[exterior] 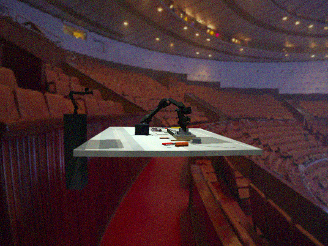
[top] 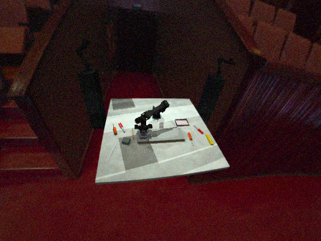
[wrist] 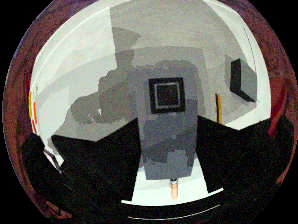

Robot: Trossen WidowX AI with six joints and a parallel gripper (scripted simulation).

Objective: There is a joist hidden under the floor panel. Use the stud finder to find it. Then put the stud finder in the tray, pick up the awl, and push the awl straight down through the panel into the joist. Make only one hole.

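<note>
My gripper tip is now 500 mm to the right of the tray, 260 mm past it and 50 mm above it. From my gripper tip the other things lie so: thin orange tool: 120 mm to the right, 60 mm below, 50 mm behind; stud finder: 20 mm above, 10 mm ahead; grey block: 180 mm to the right, 70 mm ahead, 50 mm below.
</note>
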